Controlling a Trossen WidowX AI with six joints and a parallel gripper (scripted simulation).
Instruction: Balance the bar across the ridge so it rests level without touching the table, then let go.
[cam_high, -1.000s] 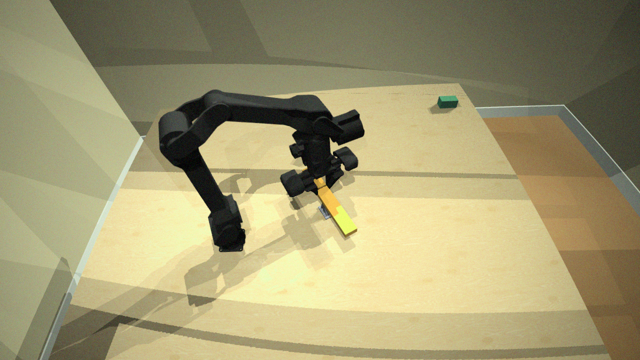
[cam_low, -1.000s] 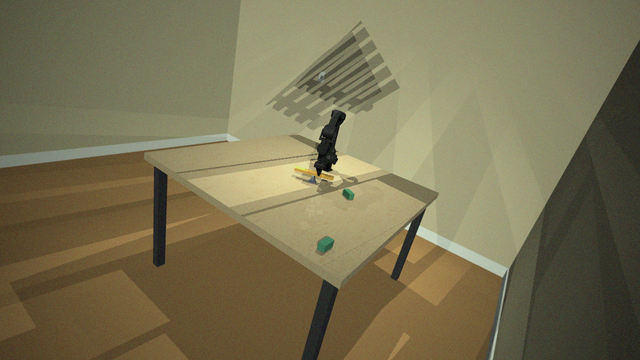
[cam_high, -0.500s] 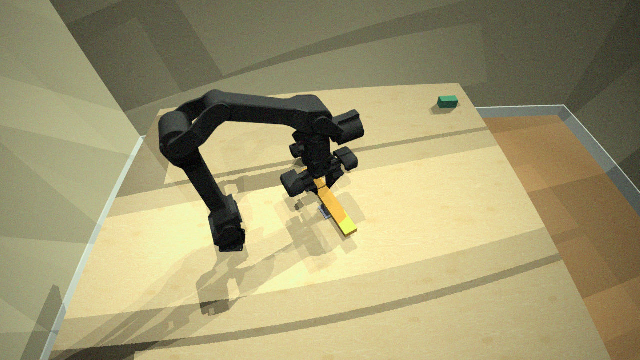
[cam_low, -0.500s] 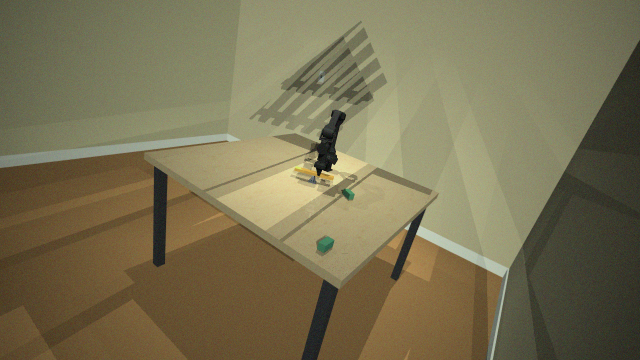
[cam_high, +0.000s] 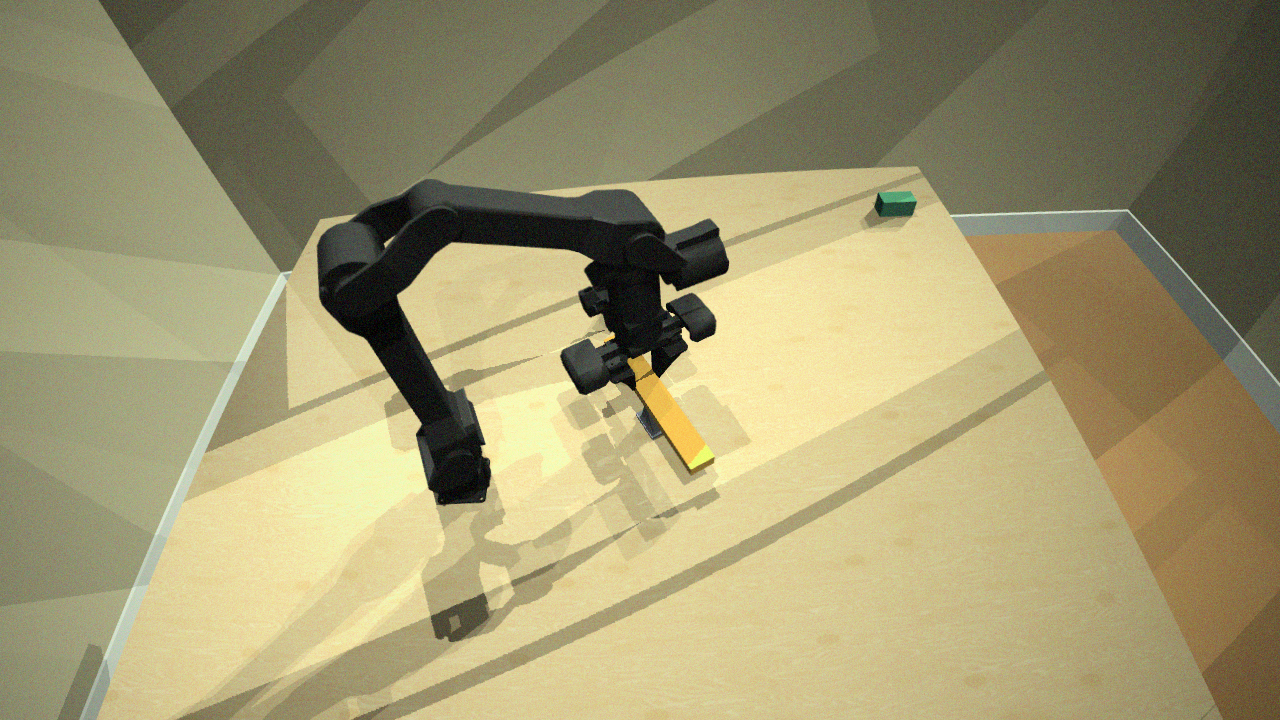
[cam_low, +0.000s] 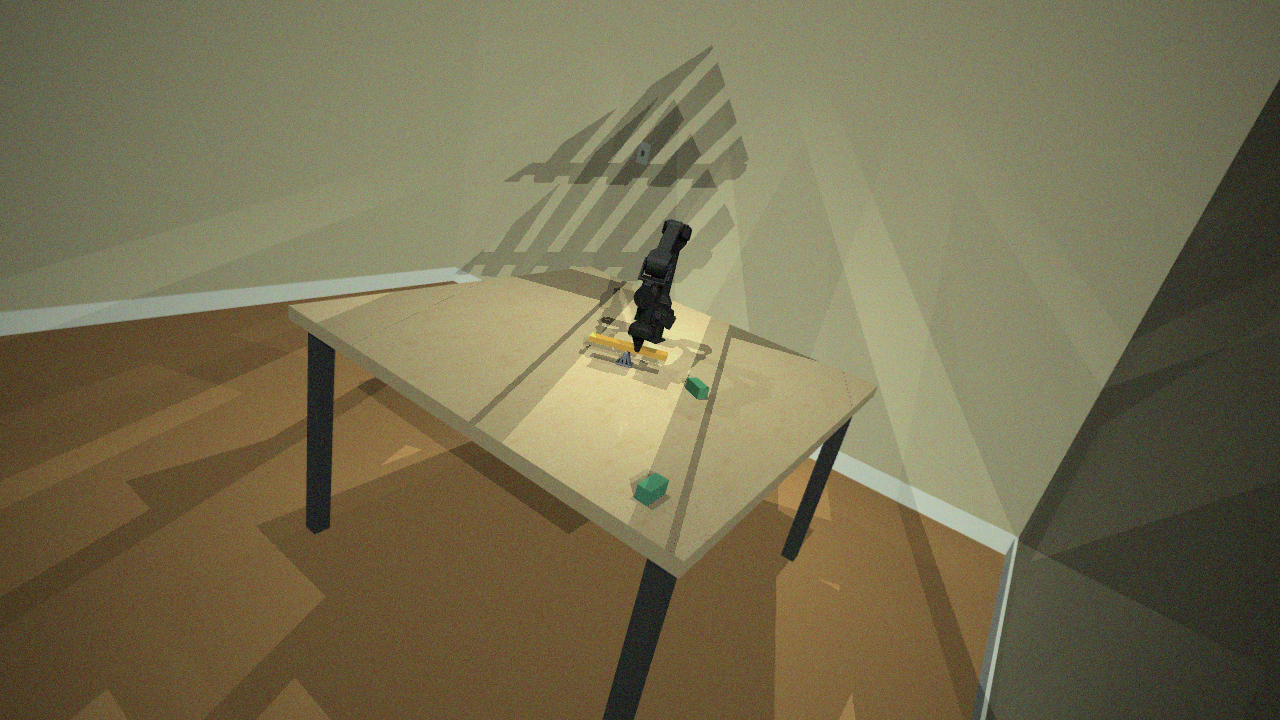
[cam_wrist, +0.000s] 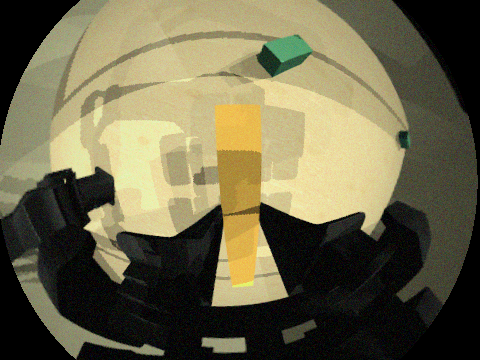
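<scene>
The orange bar is 3 cm to the right of my gripper tip and 1 cm ahead of it.
</scene>
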